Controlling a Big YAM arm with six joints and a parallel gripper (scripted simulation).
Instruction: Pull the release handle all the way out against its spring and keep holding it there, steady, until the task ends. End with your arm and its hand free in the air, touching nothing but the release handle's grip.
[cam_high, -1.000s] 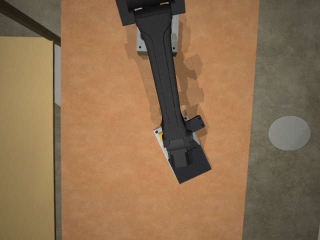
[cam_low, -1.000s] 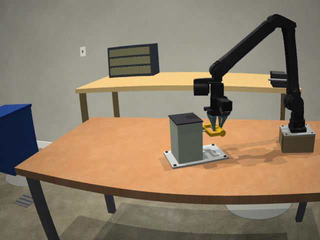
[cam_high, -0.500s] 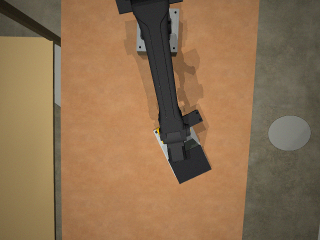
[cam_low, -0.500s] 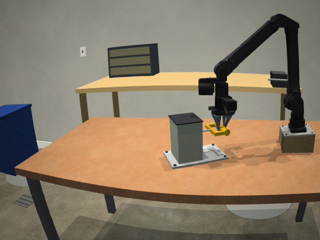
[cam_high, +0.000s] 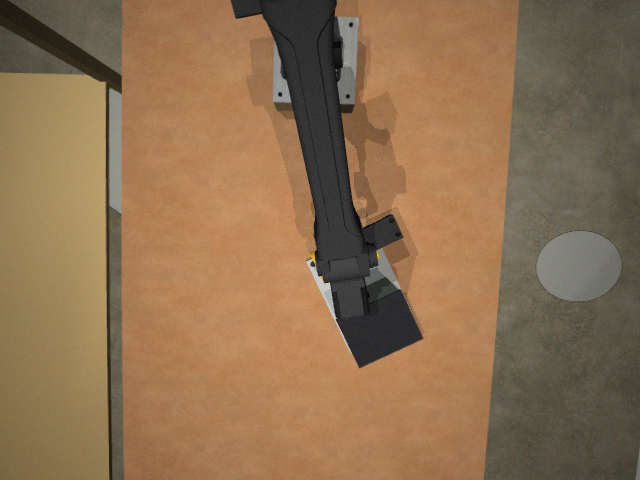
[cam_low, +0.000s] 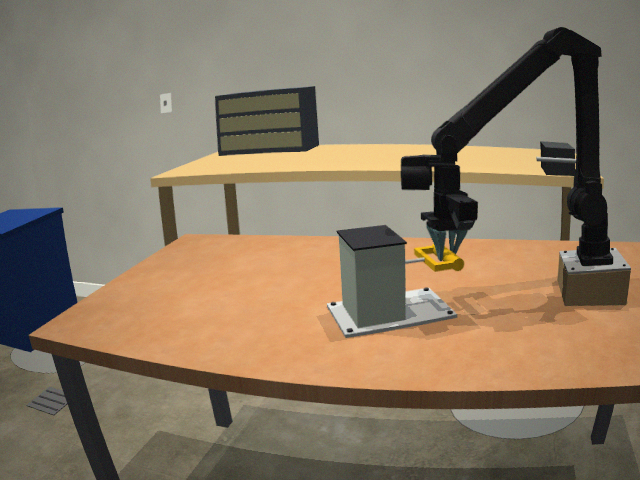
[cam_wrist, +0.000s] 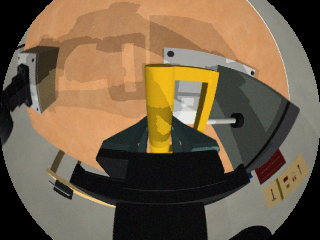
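Right now the yellow release handle is 40 mm ahead of my hand and 30 mm to the left of it.
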